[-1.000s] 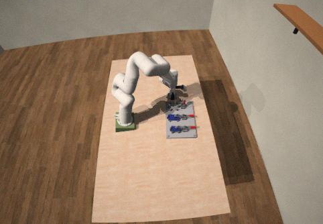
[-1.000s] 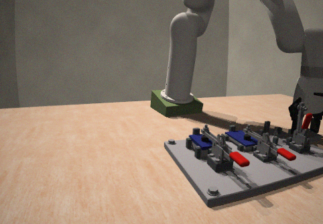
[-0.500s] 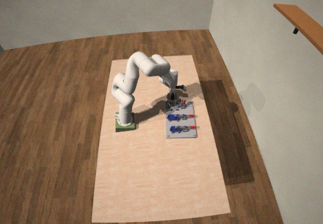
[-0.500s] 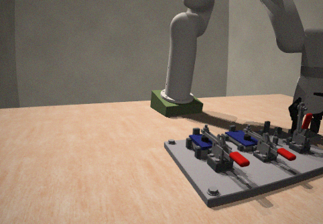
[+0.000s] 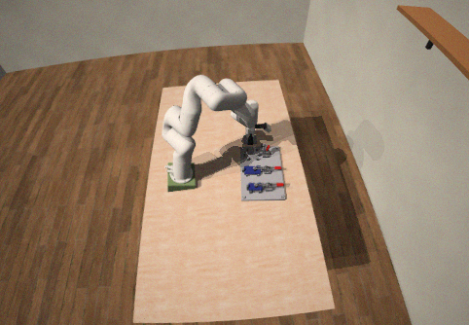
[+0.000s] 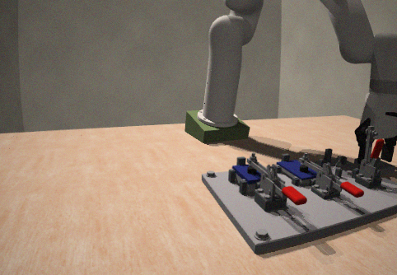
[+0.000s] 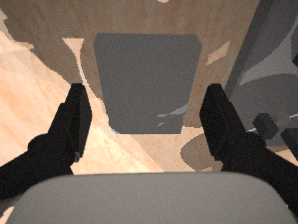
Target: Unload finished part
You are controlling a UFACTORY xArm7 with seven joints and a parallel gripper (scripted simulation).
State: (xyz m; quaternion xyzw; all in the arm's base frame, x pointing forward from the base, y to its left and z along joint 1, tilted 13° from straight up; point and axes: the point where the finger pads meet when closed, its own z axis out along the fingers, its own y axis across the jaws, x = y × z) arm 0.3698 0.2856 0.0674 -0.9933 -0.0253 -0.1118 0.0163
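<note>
Now: the grey finished part 20 mm below my hand and 10 mm behind it. Round my hand: blue blank (230 mm to the right, 20 mm ahead); grey fixture plate (230 mm to the right, 70 mm ahead, 20 mm below).
</note>
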